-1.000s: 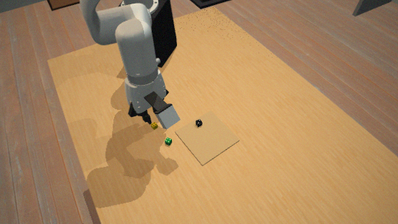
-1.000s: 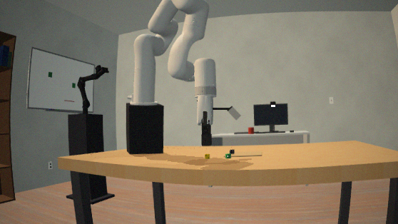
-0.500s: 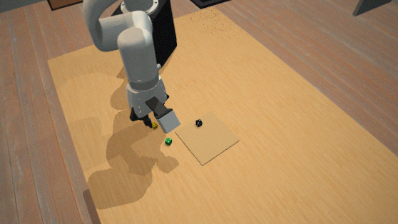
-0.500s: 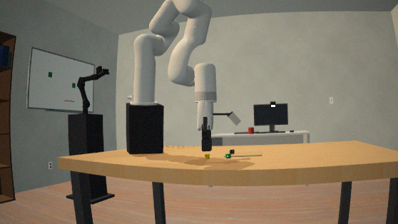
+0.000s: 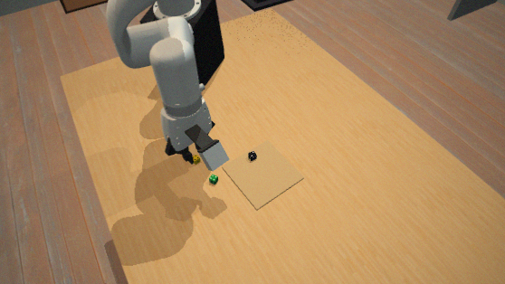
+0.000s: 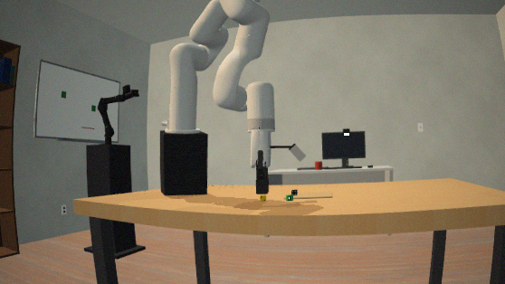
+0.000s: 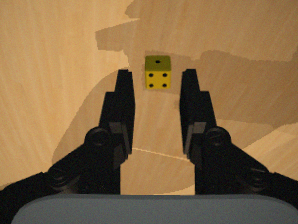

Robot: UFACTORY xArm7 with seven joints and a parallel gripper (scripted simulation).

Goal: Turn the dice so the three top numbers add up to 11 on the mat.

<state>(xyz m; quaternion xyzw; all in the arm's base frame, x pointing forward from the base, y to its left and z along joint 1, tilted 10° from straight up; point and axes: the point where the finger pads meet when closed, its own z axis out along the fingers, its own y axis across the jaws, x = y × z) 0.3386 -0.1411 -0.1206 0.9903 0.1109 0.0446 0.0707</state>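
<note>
Now: the yellow die 3 cm below my hand. Round my hand: black die: 12 cm to the left, 6 cm ahead, 3 cm below; green die: 7 cm ahead, 3 cm below, 1 cm to the left; tan mat: 12 cm to the left, 11 cm ahead, 4 cm below.
</note>
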